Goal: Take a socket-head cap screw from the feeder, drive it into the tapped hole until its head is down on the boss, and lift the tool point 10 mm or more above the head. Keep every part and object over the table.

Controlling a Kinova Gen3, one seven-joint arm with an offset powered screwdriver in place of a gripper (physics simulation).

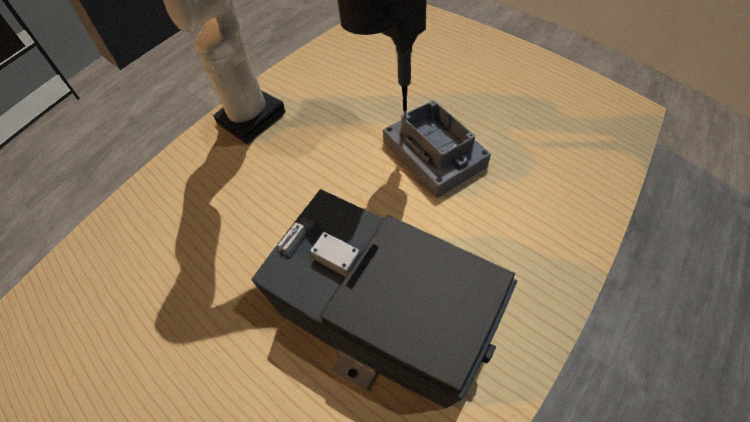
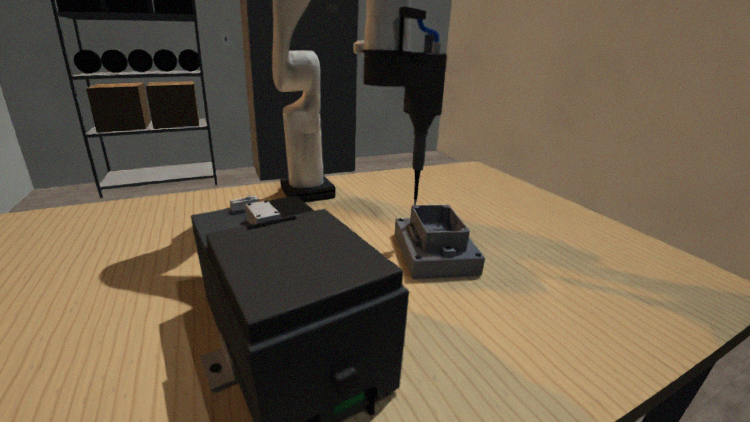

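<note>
There's a grey base block (image 2: 465, 263) that I can see.
</note>
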